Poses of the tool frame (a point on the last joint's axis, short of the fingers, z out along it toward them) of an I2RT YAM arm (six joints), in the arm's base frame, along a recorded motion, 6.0 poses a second.
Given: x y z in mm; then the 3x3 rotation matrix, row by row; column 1 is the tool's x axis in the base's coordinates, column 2 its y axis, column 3 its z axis. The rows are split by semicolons.
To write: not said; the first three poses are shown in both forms.
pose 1, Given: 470.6, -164.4, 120.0; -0.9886, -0.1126, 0.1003; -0.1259, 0.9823, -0.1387; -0.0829, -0.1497, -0.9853
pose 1, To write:
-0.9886, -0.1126, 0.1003, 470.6
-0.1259, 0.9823, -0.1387, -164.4
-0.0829, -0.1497, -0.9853, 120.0
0, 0, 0, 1

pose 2, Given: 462.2, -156.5, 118.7; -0.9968, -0.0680, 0.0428; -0.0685, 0.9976, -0.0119; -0.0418, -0.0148, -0.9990
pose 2, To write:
-0.9968, -0.0680, 0.0428, 462.2
-0.0685, 0.9976, -0.0119, -156.5
-0.0418, -0.0148, -0.9990, 118.7
0, 0, 0, 1

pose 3, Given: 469.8, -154.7, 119.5; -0.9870, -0.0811, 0.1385; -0.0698, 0.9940, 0.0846; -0.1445, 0.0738, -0.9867
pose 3, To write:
-0.9870, -0.0811, 0.1385, 469.8
-0.0698, 0.9940, 0.0846, -154.7
-0.1445, 0.0738, -0.9867, 119.5
0, 0, 0, 1

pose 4, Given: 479.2, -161.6, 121.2; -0.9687, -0.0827, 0.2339; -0.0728, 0.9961, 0.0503; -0.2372, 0.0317, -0.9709
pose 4, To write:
-0.9687, -0.0827, 0.2339, 479.2
-0.0728, 0.9961, 0.0503, -161.6
-0.2372, 0.0317, -0.9709, 121.2
0, 0, 0, 1

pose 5, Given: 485.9, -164.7, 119.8; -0.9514, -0.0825, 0.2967; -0.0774, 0.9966, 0.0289; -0.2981, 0.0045, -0.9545
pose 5, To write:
-0.9514, -0.0825, 0.2967, 485.9
-0.0774, 0.9966, 0.0289, -164.7
-0.2981, 0.0045, -0.9545, 119.8
0, 0, 0, 1

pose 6, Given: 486.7, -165.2, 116.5; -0.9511, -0.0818, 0.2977; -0.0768, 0.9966, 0.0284; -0.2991, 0.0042, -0.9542
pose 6, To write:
-0.9511, -0.0818, 0.2977, 486.7
-0.0768, 0.9966, 0.0284, -165.2
-0.2991, 0.0042, -0.9542, 116.5
0, 0, 0, 1

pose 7, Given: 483.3, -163.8, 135.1; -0.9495, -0.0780, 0.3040; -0.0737, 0.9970, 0.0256; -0.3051, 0.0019, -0.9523
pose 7, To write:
-0.9495, -0.0780, 0.3040, 483.3
-0.0737, 0.9970, 0.0256, -163.8
-0.3051, 0.0019, -0.9523, 135.1
0, 0, 0, 1

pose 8, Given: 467.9, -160.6, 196.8; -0.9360, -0.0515, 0.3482; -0.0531, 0.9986, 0.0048; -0.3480, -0.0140, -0.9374
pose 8, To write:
-0.9360, -0.0515, 0.3482, 467.9
-0.0531, 0.9986, 0.0048, -160.6
-0.3480, -0.0140, -0.9374, 196.8
0, 0, 0, 1

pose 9, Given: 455.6, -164.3, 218.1; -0.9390, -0.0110, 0.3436; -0.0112, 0.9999, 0.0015; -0.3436, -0.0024, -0.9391
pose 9, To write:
-0.9390, -0.0110, 0.3436, 455.6
-0.0112, 0.9999, 0.0015, -164.3
-0.3436, -0.0024, -0.9391, 218.1
0, 0, 0, 1

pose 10, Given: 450.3, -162.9, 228.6; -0.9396, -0.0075, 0.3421; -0.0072, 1.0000, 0.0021; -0.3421, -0.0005, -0.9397
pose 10, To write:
-0.9396, -0.0075, 0.3421, 450.3
-0.0072, 1.0000, 0.0021, -162.9
-0.3421, -0.0005, -0.9397, 228.6
0, 0, 0, 1

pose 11, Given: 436.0, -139.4, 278.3; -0.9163, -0.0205, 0.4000; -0.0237, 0.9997, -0.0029; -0.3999, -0.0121, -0.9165
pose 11, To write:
-0.9163, -0.0205, 0.4000, 436.0
-0.0237, 0.9997, -0.0029, -139.4
-0.3999, -0.0121, -0.9165, 278.3
0, 0, 0, 1

